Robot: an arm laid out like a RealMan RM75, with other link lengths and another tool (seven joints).
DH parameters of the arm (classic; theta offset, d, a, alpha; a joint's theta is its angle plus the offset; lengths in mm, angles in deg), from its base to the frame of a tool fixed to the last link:
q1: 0 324.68 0 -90
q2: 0 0 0 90
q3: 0 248.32 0 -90
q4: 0 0 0 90
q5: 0 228.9 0 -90
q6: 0 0 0 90
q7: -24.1 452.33 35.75 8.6
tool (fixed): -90 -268.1 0 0
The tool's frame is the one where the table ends.
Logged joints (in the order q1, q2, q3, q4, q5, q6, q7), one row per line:
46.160, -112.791, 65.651, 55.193, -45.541, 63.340, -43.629
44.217, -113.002, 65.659, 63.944, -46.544, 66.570, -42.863
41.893, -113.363, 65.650, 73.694, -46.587, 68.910, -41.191
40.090, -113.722, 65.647, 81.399, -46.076, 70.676, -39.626
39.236, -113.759, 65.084, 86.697, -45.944, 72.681, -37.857
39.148, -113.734, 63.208, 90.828, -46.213, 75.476, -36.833
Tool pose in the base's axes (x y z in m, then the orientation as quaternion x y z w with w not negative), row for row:
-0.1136, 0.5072, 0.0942, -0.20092, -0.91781, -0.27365, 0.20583
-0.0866, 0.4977, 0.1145, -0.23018, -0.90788, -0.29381, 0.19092
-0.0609, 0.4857, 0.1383, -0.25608, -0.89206, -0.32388, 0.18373
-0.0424, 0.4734, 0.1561, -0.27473, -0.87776, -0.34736, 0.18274
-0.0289, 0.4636, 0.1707, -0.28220, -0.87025, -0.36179, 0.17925
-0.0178, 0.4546, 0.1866, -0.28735, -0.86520, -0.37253, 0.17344
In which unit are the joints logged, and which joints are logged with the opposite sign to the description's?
The joints are logged in degrees. Opposite sign: q1, q6, q7.
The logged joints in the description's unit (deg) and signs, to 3 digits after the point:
-46.160, -112.791, 65.651, 55.193, -45.541, -63.340, 43.629
-44.217, -113.002, 65.659, 63.944, -46.544, -66.570, 42.863
-41.893, -113.363, 65.650, 73.694, -46.587, -68.910, 41.191
-40.090, -113.722, 65.647, 81.399, -46.076, -70.676, 39.626
-39.236, -113.759, 65.084, 86.697, -45.944, -72.681, 37.857
-39.148, -113.734, 63.208, 90.828, -46.213, -75.476, 36.833

